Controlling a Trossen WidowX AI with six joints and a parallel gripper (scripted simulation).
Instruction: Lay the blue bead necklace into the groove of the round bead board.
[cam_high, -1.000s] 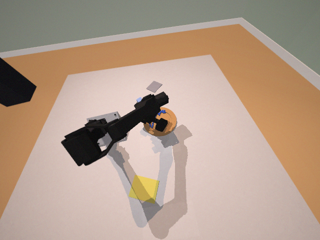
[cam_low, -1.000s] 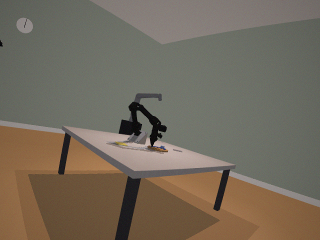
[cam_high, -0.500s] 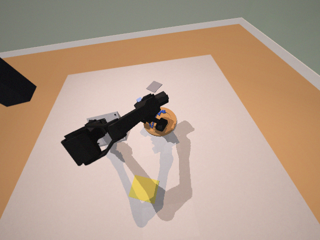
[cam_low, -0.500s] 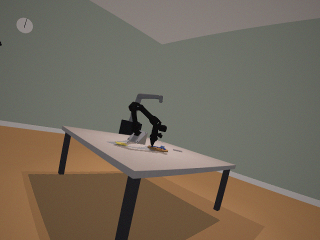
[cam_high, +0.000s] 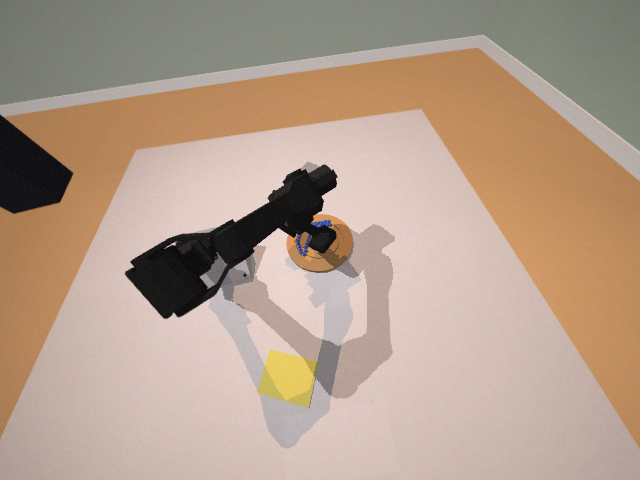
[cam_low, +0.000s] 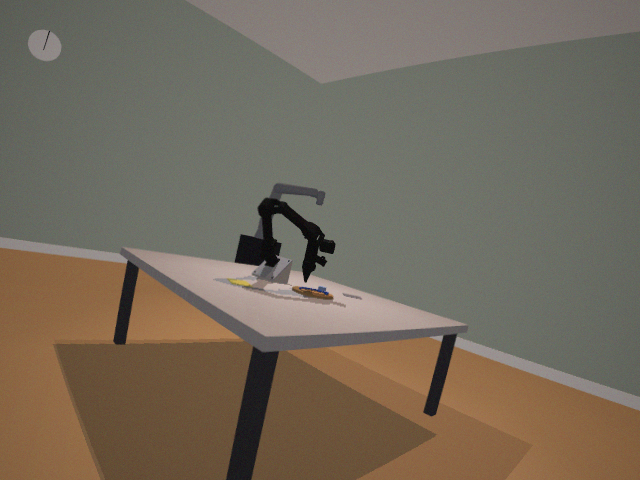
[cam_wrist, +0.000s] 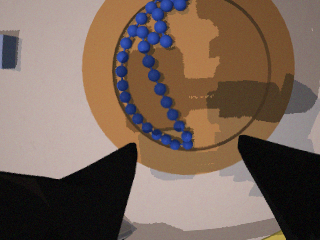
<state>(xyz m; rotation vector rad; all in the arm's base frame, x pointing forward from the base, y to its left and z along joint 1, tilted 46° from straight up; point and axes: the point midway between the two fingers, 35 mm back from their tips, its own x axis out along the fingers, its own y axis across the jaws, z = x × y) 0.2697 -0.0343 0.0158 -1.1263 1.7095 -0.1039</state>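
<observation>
Right now the round bead board is 4 cm ahead of my gripper tip, 2 cm to the left of it and 4 cm below it. Also, from my gripper tip: yellow square patch (12 cm behind, 31 cm to the right, 5 cm below); then flat grey tile (8 cm ahead, 32 cm to the left, 5 cm below); then light blue cube (4 cm behind, 22 cm to the left, 4 cm below).
</observation>
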